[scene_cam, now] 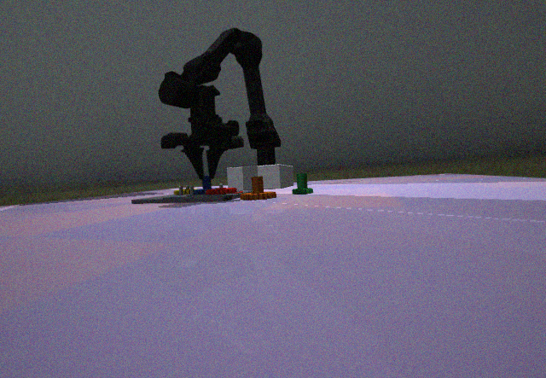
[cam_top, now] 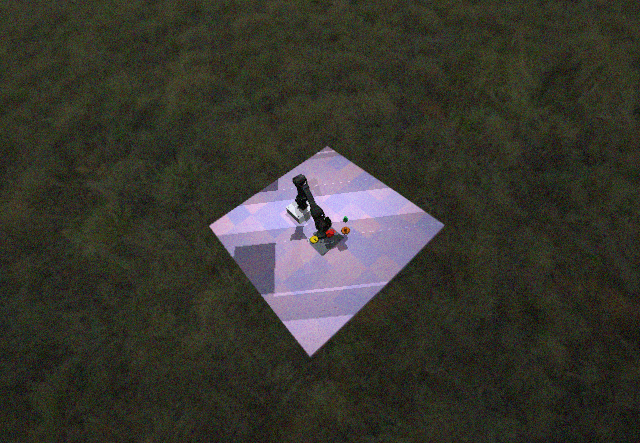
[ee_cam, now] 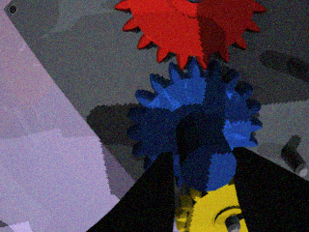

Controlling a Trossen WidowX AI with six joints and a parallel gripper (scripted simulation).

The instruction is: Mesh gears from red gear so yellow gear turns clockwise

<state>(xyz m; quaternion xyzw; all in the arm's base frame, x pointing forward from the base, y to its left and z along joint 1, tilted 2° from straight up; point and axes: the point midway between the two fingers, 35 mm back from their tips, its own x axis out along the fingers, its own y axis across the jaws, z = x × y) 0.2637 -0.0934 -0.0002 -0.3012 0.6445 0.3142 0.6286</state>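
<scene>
My gripper tip is now 20 mm above the blue gear. From my gripper tip the other things lie so: grey board: 40 mm ahead, 40 mm below; yellow gear: 20 mm behind, 60 mm to the right, 20 mm below; red gear: 40 mm ahead, 50 mm to the left, 20 mm below.
</scene>
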